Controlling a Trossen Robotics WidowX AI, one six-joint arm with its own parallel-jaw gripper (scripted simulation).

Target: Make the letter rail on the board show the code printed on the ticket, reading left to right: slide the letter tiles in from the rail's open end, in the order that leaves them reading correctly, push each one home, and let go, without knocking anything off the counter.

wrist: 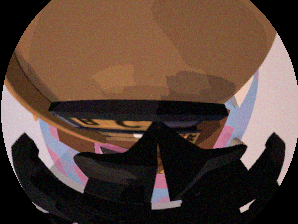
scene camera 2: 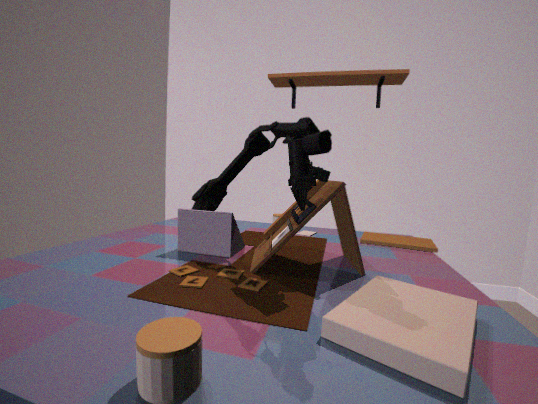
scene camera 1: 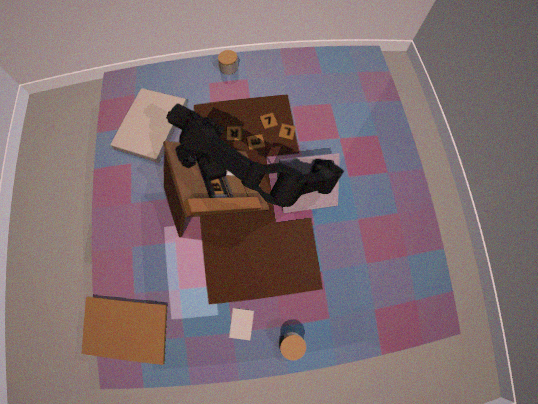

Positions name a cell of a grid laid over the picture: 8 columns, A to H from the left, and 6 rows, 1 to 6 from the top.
Note:
In view: my gripper (scene camera 2: E4), a cream slab (scene camera 2: G5), a flat orange box (scene camera 1: C5) and a slanted wooden board (scene camera 1: C3).
The cream slab also shows in scene camera 1 (scene camera 1: C2). The flat orange box is seen too in scene camera 2 (scene camera 2: G4). My gripper is seen too in the wrist view (wrist: E4) and in scene camera 1 (scene camera 1: D3). The wrist view does not show the flat orange box, which is hidden by the slanted wooden board.

